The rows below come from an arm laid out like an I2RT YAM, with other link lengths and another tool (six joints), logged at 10 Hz.
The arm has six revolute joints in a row. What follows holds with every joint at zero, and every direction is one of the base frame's.
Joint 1 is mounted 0.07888 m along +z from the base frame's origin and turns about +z.
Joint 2 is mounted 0.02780 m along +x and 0.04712 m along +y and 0.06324 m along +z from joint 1 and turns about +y.
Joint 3 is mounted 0.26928 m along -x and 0.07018 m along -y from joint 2 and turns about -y.
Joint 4 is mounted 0.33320 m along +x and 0.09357 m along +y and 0.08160 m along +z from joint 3 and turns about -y.
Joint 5 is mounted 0.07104 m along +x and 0.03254 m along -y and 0.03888 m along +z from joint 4 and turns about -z.
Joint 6 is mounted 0.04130 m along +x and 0.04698 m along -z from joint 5 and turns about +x.
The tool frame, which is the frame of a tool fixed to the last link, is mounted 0.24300 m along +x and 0.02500 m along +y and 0.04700 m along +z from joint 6; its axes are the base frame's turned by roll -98.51, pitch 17.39 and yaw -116.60 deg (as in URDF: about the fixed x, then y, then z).
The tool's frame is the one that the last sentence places.
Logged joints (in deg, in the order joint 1, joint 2, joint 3, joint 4, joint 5, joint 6), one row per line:
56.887 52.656 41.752 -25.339 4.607 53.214
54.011 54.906 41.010 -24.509 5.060 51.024
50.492 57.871 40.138 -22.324 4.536 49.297
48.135 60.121 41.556 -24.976 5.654 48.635
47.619 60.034 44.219 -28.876 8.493 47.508
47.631 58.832 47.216 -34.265 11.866 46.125
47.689 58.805 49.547 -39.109 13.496 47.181
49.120 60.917 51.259 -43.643 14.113 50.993
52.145 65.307 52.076 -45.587 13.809 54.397
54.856 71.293 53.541 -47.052 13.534 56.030
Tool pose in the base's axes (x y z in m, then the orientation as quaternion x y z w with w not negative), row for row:
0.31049 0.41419 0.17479 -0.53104 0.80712 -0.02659 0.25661
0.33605 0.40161 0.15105 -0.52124 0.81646 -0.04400 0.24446
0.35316 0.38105 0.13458 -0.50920 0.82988 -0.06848 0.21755
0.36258 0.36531 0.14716 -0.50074 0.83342 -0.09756 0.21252
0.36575 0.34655 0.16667 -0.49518 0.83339 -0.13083 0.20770
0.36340 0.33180 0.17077 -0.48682 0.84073 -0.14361 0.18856
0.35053 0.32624 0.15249 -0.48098 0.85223 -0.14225 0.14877
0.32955 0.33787 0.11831 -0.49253 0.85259 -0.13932 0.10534
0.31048 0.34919 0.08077 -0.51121 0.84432 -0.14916 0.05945
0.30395 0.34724 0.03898 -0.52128 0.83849 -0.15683 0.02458
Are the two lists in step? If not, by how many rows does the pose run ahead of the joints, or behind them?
The pose runs 1 row ahead of the joints: the pose in row i belongs to the joints in row i + 1.
